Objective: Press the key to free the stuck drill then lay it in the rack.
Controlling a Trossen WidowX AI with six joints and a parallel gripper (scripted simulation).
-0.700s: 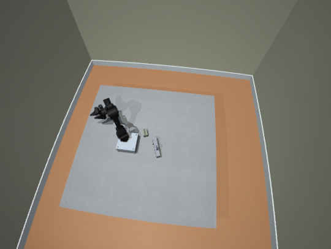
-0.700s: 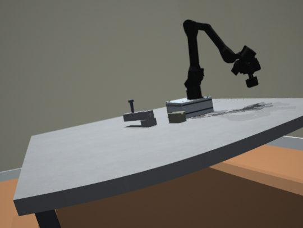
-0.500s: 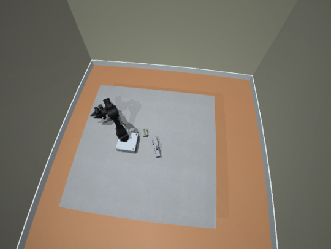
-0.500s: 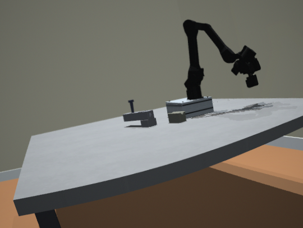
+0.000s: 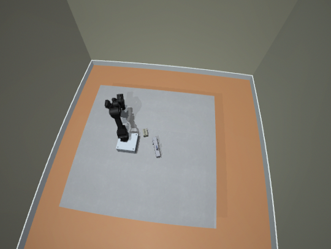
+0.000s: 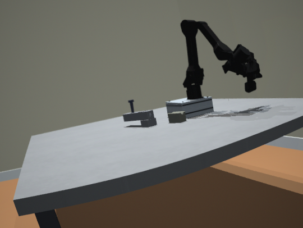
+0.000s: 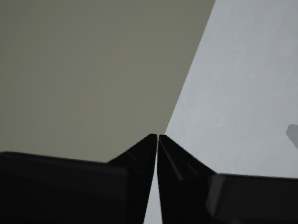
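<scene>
Right now the dark blue key is 550 mm ahead of my gripper tip, 320 mm to the right of it and 50 mm below it. From my gripper tip the other things lie so: drill (530 mm ahead, 270 mm to the right, 90 mm below); rack (410 mm ahead, 160 mm to the right, 120 mm below).
</scene>
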